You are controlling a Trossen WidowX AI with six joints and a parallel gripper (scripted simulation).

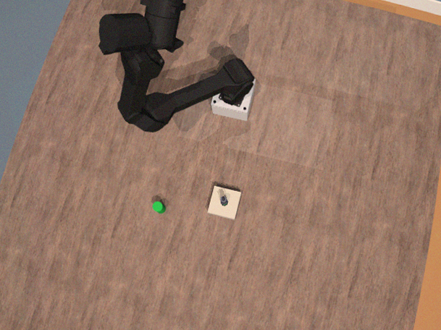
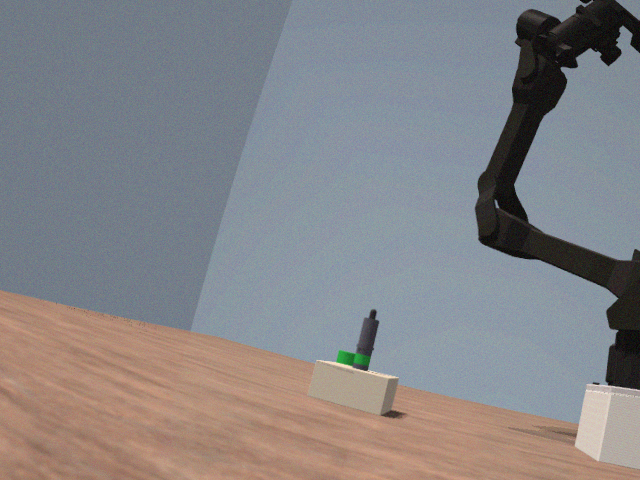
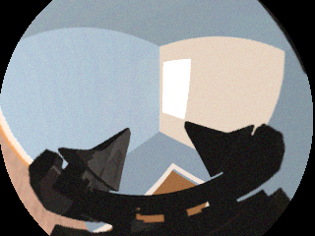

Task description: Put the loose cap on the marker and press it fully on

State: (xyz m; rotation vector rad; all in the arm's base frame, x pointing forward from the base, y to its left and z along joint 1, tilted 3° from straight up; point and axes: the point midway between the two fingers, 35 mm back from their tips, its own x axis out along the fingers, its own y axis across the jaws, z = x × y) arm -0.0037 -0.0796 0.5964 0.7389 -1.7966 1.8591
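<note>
My gripper tip is now 38 cm short of the green cap, 1 cm to the right of it and 67 cm above it. From my gripper tip the other things lie so: cream holder block (29 cm ahead, 17 cm to the left, 68 cm below).
</note>
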